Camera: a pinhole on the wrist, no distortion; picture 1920 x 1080 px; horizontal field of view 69.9 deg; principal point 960.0 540.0 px. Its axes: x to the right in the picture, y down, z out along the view. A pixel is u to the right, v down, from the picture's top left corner.
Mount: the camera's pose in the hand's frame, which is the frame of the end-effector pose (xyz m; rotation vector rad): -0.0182 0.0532 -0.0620 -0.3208 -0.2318 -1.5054
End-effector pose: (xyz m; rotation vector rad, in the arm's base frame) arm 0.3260 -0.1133 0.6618 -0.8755 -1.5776 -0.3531
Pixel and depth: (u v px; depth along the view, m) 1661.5 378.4 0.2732
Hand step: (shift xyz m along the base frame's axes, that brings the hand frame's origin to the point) -0.1629 0.1641 -0.0850
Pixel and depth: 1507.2 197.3 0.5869
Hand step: -0.3907 0.3669 -0.2503
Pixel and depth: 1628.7 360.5 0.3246
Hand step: -0.2022 0.1988 -0.1035
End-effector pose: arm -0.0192 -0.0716 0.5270 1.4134 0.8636 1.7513
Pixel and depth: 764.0 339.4 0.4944
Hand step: 0.3504 -0.1866 0.2758
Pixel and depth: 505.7 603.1 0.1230
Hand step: 0.0234 -0.0752 0.1159
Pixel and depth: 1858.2 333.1 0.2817
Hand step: 0.2714 -0.0026 0.0094
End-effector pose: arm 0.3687 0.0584 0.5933 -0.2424 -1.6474 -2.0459
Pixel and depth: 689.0 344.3 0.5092
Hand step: 0.1525 0.3394 0.3441
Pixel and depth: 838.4 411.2 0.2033
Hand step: 0.0714 0.1050 0.1398
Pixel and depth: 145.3 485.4 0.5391
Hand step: 0.2315 0.2487 0.5367
